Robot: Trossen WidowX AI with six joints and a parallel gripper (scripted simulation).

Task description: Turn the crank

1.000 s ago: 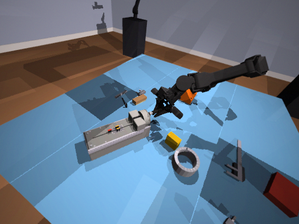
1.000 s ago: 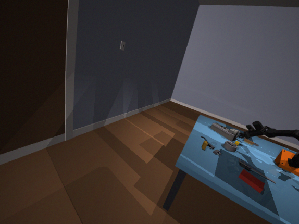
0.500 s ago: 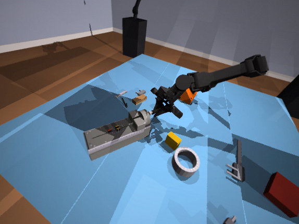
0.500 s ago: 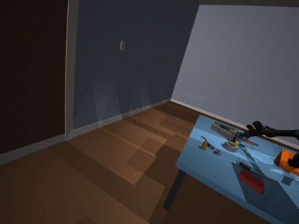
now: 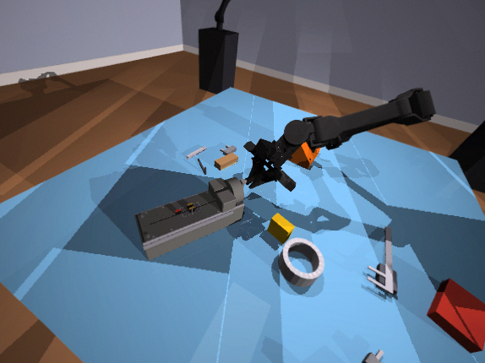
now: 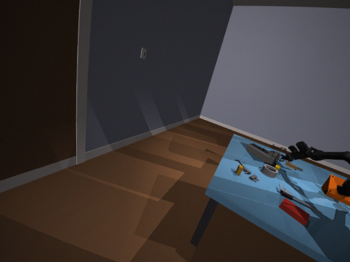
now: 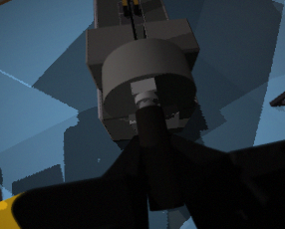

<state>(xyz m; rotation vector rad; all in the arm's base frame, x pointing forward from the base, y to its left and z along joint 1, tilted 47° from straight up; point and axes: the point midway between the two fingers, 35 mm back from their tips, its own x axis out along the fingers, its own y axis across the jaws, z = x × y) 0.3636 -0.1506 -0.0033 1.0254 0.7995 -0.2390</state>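
Right now my gripper tip is 16 cm short of the red pointer, 12 cm to the left of it and 1 cm above it. From my gripper tip the other things lie so: dark crank handle 3 cm above, 1 cm to the left, 1 cm behind; yellow block 13 cm to the left, 6 cm below, 4 cm ahead; brown block 15 cm behind, 14 cm to the right, 8 cm below.
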